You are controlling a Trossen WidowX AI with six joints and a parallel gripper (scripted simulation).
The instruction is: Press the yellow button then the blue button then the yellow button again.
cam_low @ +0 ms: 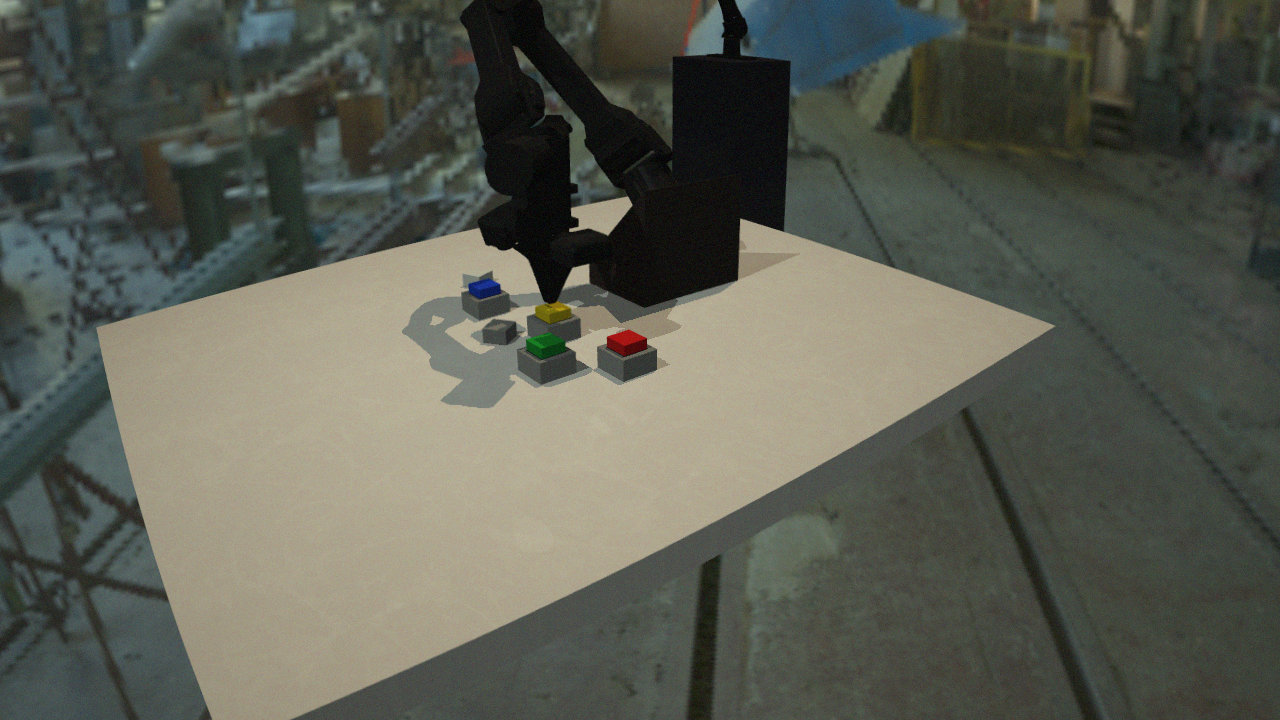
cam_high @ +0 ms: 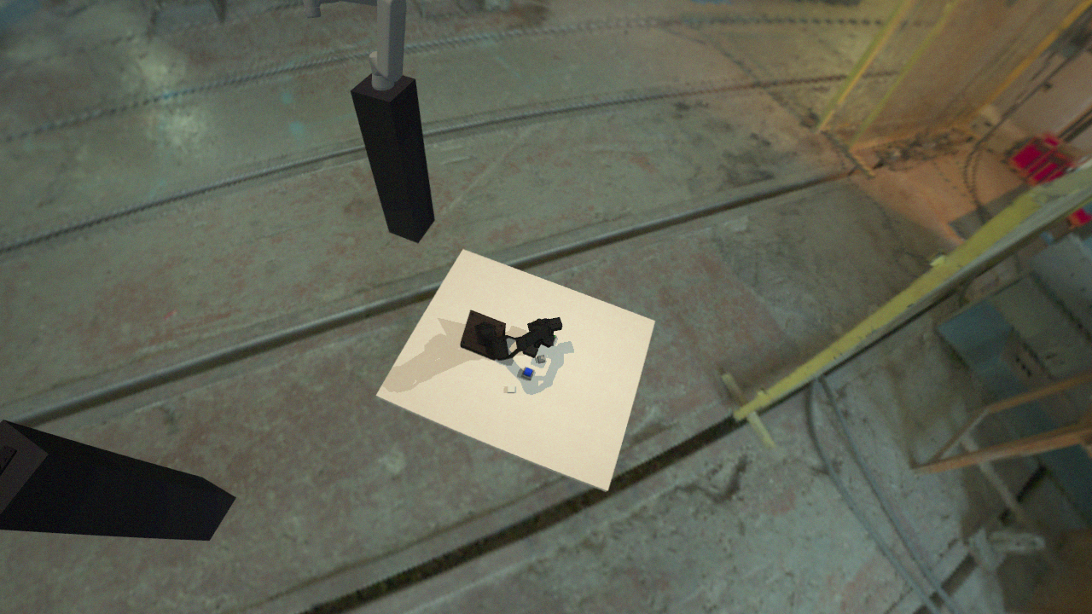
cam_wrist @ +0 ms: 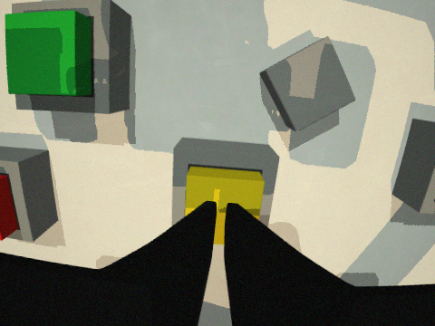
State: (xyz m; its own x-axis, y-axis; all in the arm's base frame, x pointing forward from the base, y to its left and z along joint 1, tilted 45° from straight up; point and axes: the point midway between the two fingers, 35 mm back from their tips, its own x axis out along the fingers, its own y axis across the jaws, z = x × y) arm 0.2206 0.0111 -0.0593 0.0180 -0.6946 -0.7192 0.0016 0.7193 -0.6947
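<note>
The yellow button is 10 mm below my gripper tip. Round my gripper tip: green button (60 mm ahead, 80 mm to the left, 10 mm below); then red button (20 mm behind, 130 mm to the left, 10 mm below); then small grey block (50 mm ahead, 40 mm to the right, 40 mm below).
</note>
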